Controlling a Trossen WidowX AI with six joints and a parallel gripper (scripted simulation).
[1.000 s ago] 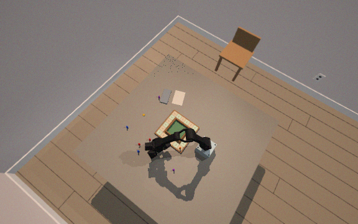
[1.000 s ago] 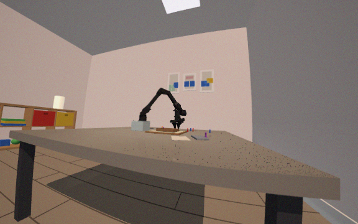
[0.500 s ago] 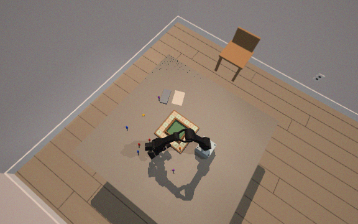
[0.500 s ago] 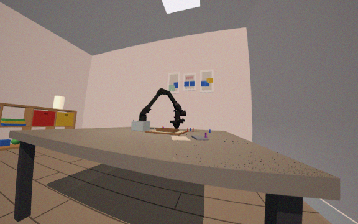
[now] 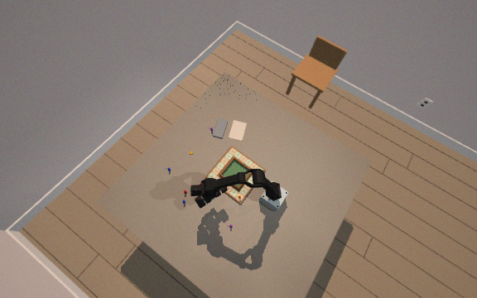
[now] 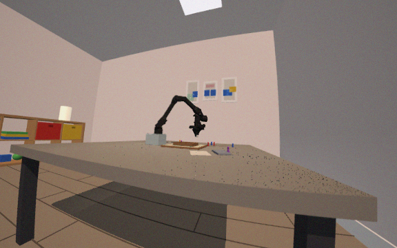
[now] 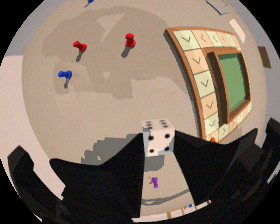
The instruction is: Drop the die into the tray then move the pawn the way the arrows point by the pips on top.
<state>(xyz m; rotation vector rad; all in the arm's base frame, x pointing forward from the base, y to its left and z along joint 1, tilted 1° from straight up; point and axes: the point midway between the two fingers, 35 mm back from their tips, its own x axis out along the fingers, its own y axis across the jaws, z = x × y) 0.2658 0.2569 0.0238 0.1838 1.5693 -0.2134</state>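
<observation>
The orange pawn lies 13 cm to the right of my gripper tip, 12 cm behind it and 6 cm below it. Round my gripper tip: white die (right at my gripper tip); green dice tray (23 cm to the right, 8 cm below); grey block (42 cm to the right, 31 cm ahead, 8 cm below).
</observation>
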